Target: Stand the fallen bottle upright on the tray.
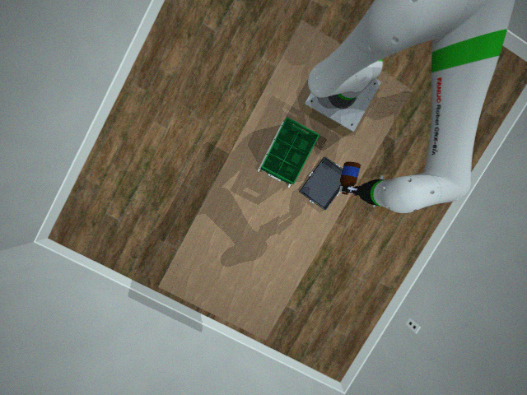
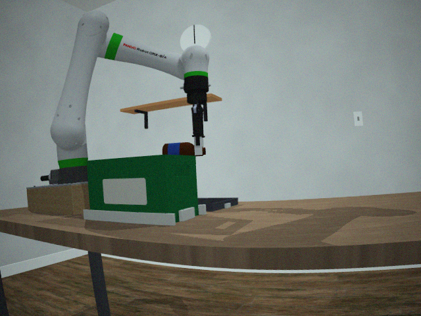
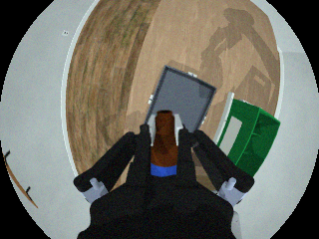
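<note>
The bottle is 5 cm behind my hand, 2 cm below it and 1 cm to the right of it. The rest, counted from my hand: green crate (32 cm to the right, 14 cm below, 8 cm behind); then tray (21 cm below, 5 cm to the right, 1 cm behind).
</note>
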